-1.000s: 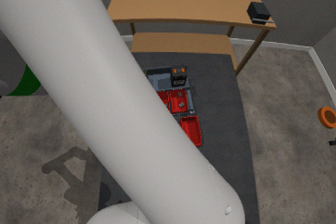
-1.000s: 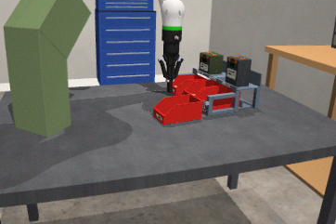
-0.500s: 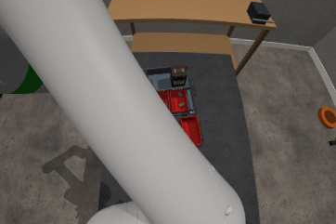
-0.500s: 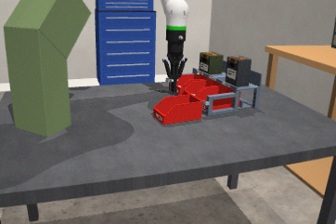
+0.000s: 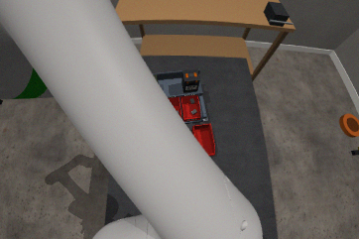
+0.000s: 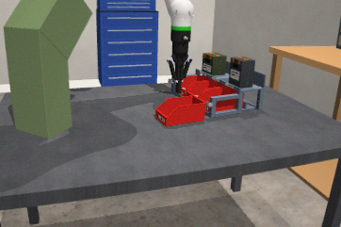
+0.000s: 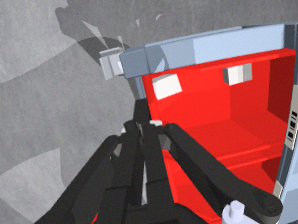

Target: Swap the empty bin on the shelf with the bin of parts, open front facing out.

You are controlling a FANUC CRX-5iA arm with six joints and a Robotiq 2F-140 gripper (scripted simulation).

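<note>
The part lies 120 mm ahead of my hand, 40 mm to the left of it and 30 mm below it. Round my hand: grey shelf 140 mm ahead, 100 mm to the right, 20 mm above; then dark box 220 mm ahead, 200 mm to the right, 110 mm above.
</note>
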